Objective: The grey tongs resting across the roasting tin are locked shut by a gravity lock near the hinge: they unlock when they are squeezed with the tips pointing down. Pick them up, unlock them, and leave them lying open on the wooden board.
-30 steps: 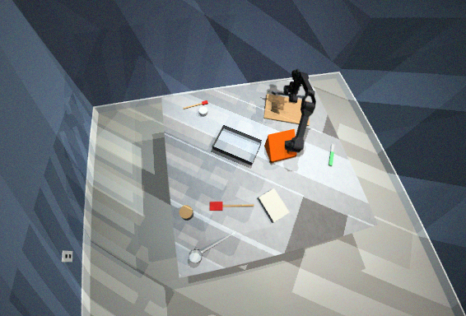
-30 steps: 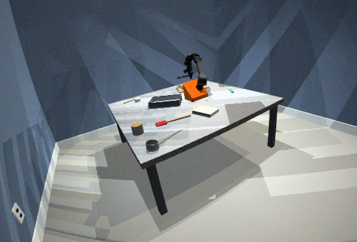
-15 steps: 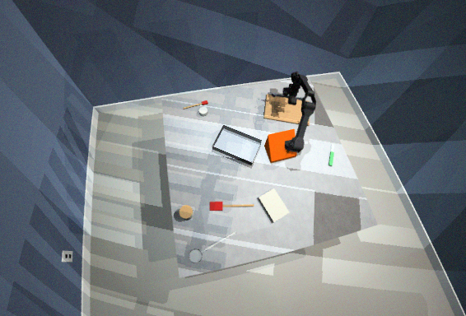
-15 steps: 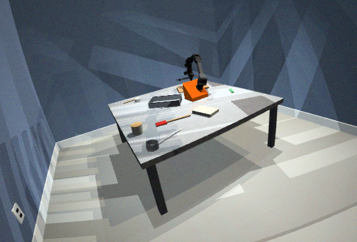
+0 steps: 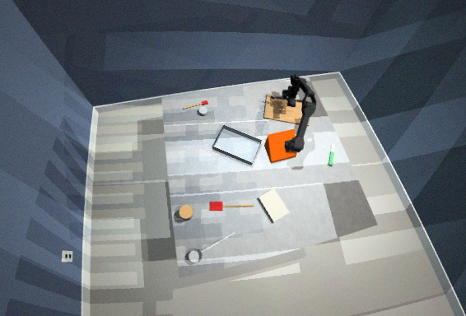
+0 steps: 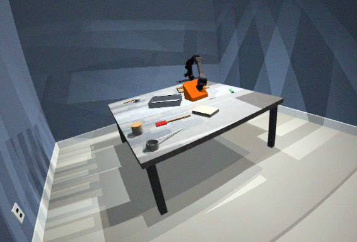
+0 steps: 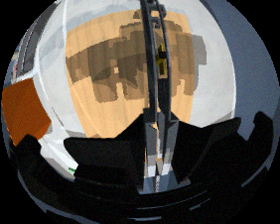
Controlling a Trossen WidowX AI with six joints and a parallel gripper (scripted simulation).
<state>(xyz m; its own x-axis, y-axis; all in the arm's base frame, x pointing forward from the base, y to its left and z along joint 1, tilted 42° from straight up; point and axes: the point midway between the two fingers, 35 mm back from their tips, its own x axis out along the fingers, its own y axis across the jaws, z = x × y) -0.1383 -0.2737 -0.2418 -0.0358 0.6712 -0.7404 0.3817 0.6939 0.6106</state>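
Right now my gripper tip is 50 mm above the wooden board, 30 mm to the right of it and 10 mm short of it. The rest, counted from my gripper tip: roasting tin: 480 mm ahead, 260 mm to the left, 30 mm below; then red spatula: 660 mm to the left, 640 mm ahead, 50 mm below; then cream slab: 720 mm to the left, 340 mm ahead, 50 mm below.
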